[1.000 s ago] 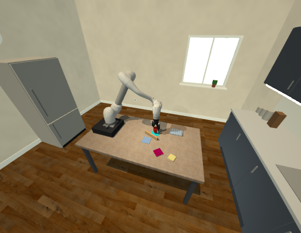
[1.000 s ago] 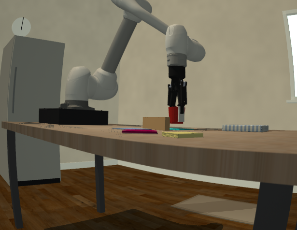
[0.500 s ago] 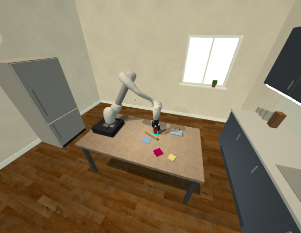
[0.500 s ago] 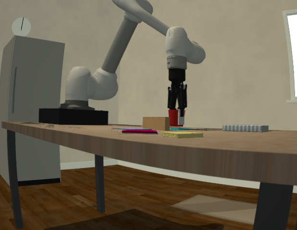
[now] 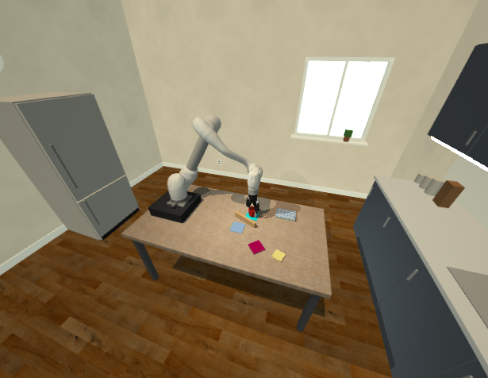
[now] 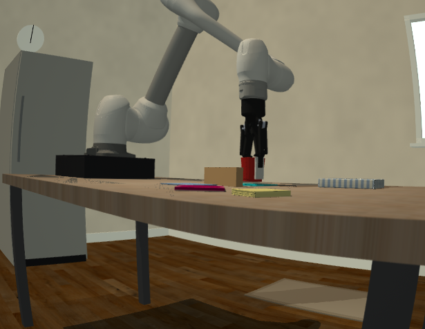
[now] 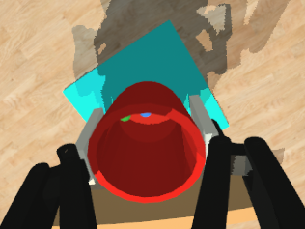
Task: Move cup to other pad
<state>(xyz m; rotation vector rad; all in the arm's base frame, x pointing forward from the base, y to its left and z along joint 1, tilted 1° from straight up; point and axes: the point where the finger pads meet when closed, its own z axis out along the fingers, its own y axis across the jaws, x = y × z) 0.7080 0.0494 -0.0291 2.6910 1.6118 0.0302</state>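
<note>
The teal pad is 6 cm below my hand. Also, from my hand: light blue pad: 18 cm to the right, 10 cm behind, 6 cm below; then wooden rail: 9 cm to the right, 5 cm behind, 3 cm below; then red cup: 2 cm below.
</note>
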